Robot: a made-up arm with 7 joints. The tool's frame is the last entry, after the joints.
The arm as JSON. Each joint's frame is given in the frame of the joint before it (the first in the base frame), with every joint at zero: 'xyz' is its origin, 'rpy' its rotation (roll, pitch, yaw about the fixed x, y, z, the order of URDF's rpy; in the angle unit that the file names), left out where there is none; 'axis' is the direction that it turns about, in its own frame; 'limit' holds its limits. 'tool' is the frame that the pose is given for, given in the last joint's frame.
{
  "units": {
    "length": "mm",
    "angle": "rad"
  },
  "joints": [
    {
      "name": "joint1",
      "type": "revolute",
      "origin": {
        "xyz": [
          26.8,
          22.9,
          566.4
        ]
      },
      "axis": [
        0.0,
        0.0,
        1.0
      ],
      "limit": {
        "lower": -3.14,
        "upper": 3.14
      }
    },
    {
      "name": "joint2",
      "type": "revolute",
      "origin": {
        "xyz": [
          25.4,
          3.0,
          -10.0
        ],
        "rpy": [
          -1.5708,
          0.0,
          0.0
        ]
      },
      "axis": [
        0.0,
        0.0,
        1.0
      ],
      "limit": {
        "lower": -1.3,
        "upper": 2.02
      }
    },
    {
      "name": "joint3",
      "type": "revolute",
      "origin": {
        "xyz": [
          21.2,
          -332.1,
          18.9
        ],
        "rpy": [
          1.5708,
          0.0,
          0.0
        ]
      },
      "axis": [
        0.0,
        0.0,
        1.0
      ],
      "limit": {
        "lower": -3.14,
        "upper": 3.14
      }
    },
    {
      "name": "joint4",
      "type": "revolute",
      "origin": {
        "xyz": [
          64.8,
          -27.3,
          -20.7
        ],
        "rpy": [
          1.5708,
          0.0,
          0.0
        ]
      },
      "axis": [
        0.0,
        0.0,
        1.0
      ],
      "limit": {
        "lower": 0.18,
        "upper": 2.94
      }
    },
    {
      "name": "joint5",
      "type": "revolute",
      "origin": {
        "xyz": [
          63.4,
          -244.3,
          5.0
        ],
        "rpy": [
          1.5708,
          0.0,
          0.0
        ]
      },
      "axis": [
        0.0,
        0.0,
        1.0
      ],
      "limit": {
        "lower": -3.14,
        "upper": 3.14
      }
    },
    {
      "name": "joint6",
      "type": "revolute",
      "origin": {
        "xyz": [
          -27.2,
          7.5,
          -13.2
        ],
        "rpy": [
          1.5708,
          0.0,
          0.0
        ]
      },
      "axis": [
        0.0,
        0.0,
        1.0
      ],
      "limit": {
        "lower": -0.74,
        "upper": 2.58
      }
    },
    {
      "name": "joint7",
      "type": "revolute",
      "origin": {
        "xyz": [
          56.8,
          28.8,
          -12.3
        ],
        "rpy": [
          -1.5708,
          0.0,
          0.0
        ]
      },
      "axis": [
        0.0,
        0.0,
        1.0
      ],
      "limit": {
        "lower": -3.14,
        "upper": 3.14
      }
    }
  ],
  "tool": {
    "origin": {
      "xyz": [
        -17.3,
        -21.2,
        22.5
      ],
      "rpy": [
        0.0,
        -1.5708,
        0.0
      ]
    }
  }
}
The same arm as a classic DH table. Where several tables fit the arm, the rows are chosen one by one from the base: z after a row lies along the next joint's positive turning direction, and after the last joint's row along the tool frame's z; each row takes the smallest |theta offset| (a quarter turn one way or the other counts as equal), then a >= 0, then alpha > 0; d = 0 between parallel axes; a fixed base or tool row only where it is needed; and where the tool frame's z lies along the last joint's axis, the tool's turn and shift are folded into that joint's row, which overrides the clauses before.
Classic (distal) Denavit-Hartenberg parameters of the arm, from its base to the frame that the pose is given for. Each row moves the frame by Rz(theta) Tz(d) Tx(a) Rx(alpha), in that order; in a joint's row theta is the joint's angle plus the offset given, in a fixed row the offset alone. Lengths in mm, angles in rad.
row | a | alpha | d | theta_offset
base (fixed) | 35.3 | 0.0000 | 0.0 | 0.7071
joint1 | 25.4 | -1.5708 | 556.4 | -0.7071
joint2 | 21.2 | 1.5708 | 21.9 | 0.0000
joint3 | 64.8 | 1.5708 | 311.4 | 0.0000
joint4 | 63.4 | 1.5708 | 32.3 | 0.0000
joint5 | -27.2 | 1.5708 | 231.1 | 0.0000
joint6 | 56.8 | -1.5708 | -19.8 | 0.0000
joint7 | 21.2 | 1.5708 | 51.3 | -1.5708
tool (fixed) | 0.0 | 0.0000 | 17.3 | 1.5708
Joint limits (rad, base to tool): -3.1400..3.1400 -1.3000..2.0200 -3.1400..3.1400 0.1800..2.9400 -3.1400..3.1400 -0.7400..2.5800 -3.1400..3.1400

